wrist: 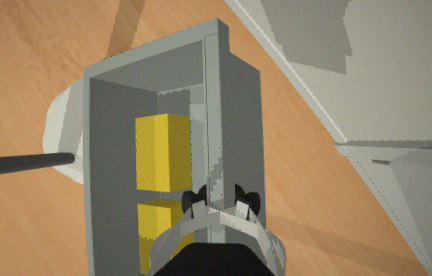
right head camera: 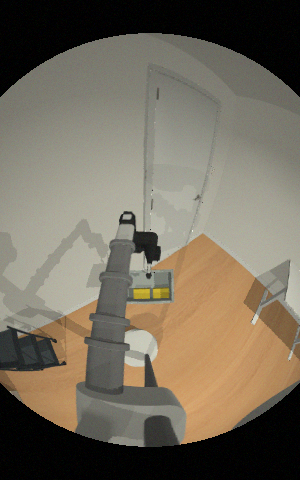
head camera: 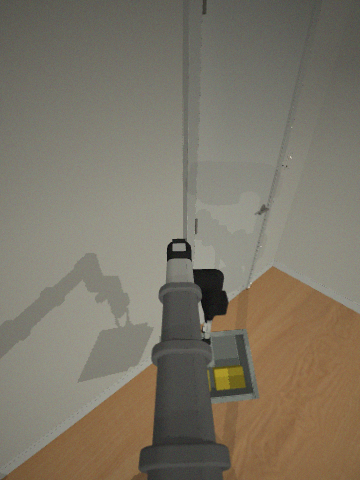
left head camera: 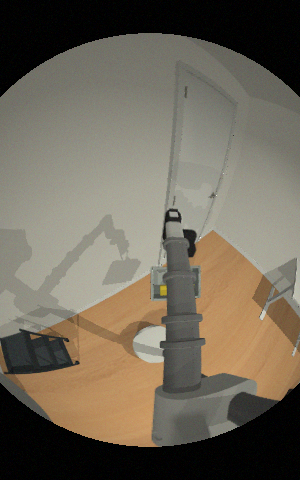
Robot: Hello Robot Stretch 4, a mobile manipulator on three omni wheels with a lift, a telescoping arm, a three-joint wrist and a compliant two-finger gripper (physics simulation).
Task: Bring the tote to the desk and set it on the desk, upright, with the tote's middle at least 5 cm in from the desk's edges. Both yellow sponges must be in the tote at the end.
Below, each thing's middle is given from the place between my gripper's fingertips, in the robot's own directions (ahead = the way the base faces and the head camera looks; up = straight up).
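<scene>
Relative to the grey tote (head camera: 231,347), my hand is 5 cm above it and 7 cm beyond it.
</scene>
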